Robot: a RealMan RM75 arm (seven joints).
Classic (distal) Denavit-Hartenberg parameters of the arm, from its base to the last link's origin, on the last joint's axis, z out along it. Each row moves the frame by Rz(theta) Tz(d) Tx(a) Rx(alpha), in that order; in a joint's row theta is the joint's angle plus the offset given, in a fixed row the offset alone. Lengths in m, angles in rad.
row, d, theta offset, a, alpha
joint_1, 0.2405, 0, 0, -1.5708
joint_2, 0, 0, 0, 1.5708
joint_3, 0.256, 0, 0, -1.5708
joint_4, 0, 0, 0, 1.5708
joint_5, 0.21, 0, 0, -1.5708
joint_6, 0, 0, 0, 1.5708
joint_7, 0.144, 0, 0, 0
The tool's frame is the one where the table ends.
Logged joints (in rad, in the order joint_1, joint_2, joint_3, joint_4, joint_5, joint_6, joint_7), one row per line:
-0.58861 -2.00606 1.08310 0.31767 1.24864 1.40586 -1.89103
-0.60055 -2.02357 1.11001 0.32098 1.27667 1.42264 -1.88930
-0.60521 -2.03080 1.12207 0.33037 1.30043 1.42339 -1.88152
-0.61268 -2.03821 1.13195 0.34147 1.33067 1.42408 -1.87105
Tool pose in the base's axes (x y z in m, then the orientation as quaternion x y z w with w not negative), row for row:
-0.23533 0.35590 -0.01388 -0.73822 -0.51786 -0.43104 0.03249
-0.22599 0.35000 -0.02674 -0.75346 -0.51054 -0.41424 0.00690
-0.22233 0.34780 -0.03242 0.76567 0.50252 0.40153 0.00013
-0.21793 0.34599 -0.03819 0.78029 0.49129 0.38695 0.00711
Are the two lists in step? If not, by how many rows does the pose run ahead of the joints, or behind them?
They are in step.
